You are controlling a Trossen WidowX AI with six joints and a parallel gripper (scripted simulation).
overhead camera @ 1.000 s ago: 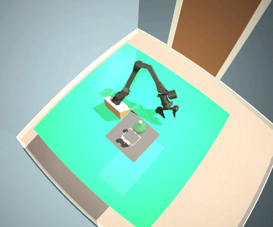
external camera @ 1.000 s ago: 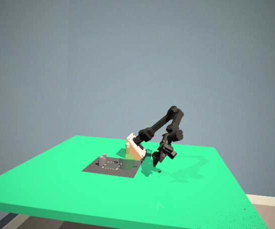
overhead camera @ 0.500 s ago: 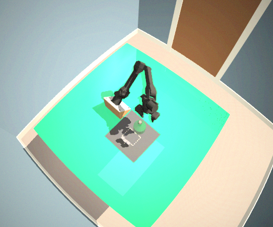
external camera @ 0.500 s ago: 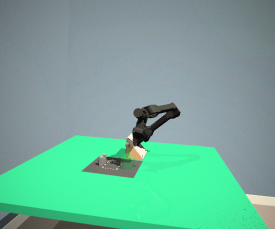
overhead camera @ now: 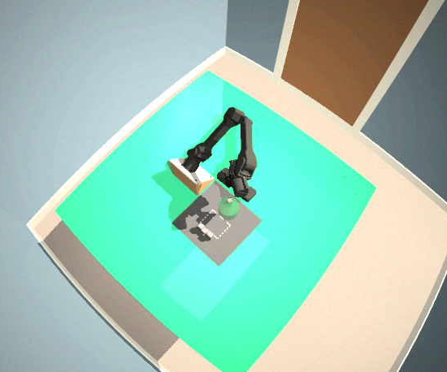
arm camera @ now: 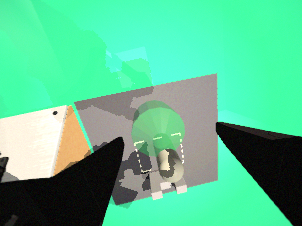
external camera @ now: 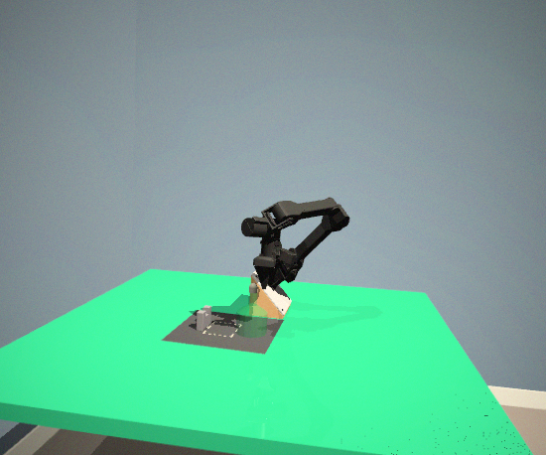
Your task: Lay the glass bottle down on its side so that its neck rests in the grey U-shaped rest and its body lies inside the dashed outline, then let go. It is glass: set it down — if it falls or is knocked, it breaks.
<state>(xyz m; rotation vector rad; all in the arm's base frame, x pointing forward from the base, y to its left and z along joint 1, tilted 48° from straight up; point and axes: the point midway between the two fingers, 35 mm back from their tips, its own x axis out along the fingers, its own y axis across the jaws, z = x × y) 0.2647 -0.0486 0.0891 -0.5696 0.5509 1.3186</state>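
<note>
My gripper tip is now 60 mm above the green glass bottle and 40 mm to the left of it. Round my gripper tip: dark grey mat: 150 mm below, 120 mm to the right, 10 mm behind.
</note>
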